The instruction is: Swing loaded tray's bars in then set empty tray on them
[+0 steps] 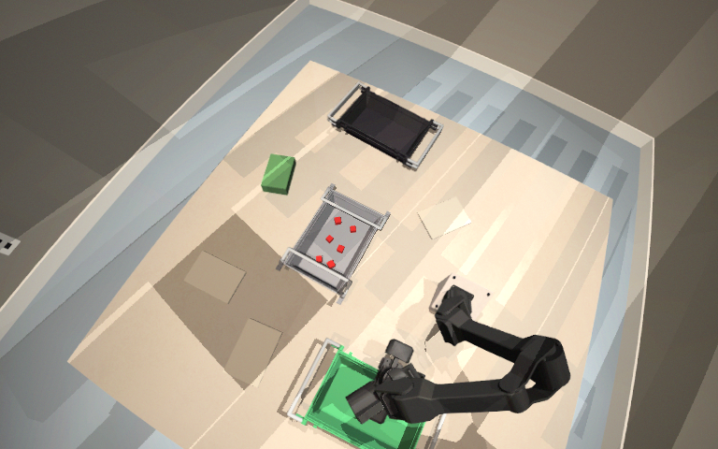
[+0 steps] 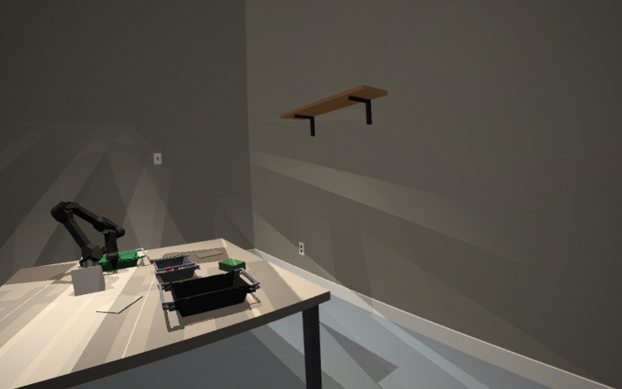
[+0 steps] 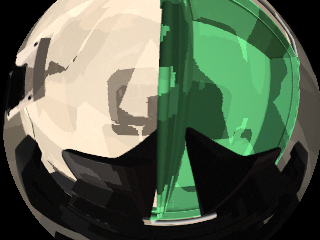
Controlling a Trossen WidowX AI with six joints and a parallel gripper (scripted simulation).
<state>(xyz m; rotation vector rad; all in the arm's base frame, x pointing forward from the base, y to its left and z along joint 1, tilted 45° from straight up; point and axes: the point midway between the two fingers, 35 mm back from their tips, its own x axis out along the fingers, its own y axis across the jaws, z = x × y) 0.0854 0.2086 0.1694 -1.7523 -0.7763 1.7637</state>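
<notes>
Now: gripper tip 8 cm to the right of the green tray and 3 cm below it. Round my gripper tip: green block (56 cm ahead, 38 cm to the right, 1 cm above).
</notes>
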